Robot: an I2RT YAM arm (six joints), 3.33 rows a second.
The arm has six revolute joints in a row. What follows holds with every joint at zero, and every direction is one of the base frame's. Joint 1 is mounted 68 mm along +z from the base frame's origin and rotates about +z. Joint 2 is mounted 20 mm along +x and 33.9 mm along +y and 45.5 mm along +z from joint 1 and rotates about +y. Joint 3 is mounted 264 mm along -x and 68.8 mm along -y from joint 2 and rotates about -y. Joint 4 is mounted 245 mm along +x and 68.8 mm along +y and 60 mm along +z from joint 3 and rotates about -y. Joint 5 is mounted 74 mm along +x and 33.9 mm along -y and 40.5 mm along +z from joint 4 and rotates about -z. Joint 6 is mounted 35.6 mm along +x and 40.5 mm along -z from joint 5 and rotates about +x. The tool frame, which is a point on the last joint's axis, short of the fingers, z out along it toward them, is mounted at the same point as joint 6; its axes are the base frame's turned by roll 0, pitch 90 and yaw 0 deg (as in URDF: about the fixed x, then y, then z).
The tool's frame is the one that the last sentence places.
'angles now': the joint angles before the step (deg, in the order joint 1, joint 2, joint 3, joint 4, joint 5, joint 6). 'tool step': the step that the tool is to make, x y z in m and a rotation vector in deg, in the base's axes. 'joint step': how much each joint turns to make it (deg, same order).
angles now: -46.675, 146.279, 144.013, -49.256, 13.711, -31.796
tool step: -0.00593, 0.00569, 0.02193, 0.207, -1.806, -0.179
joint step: -0.112, -2.676, -0.130, -1.685, -1.092, 0.993
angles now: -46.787, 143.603, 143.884, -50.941, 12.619, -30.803
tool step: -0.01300, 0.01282, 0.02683, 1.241, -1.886, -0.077
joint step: -0.194, -5.786, -4.317, -1.359, -1.794, 1.350
